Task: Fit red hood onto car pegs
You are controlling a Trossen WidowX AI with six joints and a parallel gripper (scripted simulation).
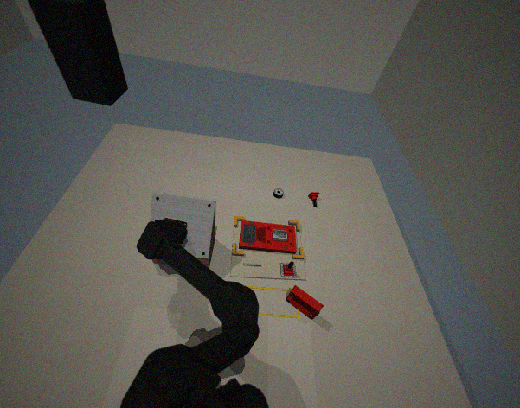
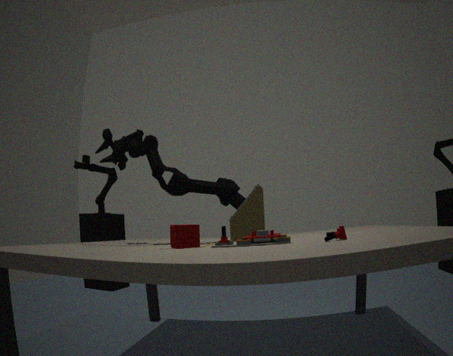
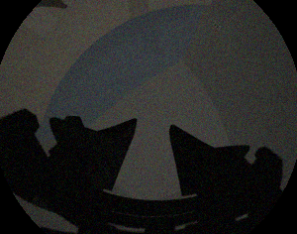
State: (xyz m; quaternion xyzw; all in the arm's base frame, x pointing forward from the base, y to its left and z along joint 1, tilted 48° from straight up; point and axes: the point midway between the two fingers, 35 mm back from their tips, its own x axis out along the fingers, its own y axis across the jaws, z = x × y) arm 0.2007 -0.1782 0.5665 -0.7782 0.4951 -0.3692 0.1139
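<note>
The red hood is 19 cm ahead of my gripper tip, 47 cm to the left of it and 32 cm below it. Also, from my gripper tip: grey wheel: 9 cm ahead, 91 cm to the left, 35 cm below.
</note>
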